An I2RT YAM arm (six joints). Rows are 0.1 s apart.
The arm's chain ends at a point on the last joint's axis. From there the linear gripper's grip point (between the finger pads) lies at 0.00 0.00 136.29 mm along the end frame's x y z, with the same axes.
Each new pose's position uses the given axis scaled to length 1; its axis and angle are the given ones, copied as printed.
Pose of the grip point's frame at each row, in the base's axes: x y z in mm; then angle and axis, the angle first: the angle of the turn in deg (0 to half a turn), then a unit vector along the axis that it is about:
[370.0, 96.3, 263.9, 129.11, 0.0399, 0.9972, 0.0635]
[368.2, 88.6, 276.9, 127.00, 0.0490, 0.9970, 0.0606]
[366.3, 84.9, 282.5, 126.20, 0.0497, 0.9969, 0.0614]
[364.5, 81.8, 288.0, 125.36, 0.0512, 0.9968, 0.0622]
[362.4, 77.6, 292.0, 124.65, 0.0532, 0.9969, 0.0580]
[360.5, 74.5, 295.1, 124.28, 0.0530, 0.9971, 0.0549]
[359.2, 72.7, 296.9, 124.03, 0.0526, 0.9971, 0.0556]
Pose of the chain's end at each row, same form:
[264.0, 86.4, 349.0, 129.11, 0.0399, 0.9972, 0.0635]
[259.0, 80.7, 358.1, 127.00, 0.0490, 0.9970, 0.0606]
[256.0, 77.1, 362.2, 126.20, 0.0497, 0.9969, 0.0614]
[253.0, 74.2, 366.0, 125.36, 0.0512, 0.9968, 0.0622]
[250.0, 71.2, 368.8, 124.65, 0.0532, 0.9969, 0.0580]
[247.6, 68.8, 371.2, 124.28, 0.0530, 0.9971, 0.0549]
[246.0, 66.9, 372.5, 124.03, 0.0526, 0.9971, 0.0556]

